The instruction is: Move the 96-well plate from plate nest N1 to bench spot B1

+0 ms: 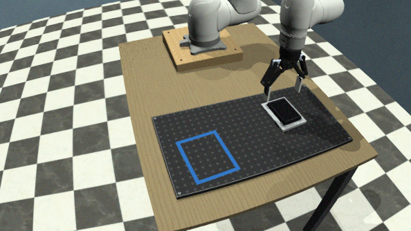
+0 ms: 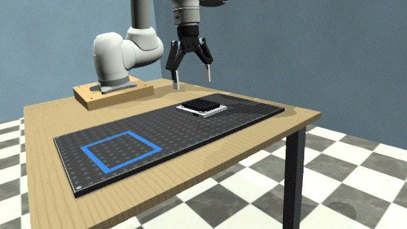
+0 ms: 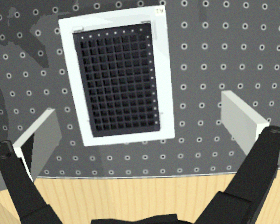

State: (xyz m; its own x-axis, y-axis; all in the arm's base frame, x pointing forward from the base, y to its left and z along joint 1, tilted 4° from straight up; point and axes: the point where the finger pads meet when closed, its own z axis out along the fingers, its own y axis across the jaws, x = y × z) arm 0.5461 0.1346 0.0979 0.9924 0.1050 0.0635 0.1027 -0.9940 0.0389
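My hand is 90 mm above the black 96-well plate, 20 mm to the right of it and 10 mm short of it. Round my hand: plate nest N1: 100 mm below, 20 mm to the left, 10 mm ahead.
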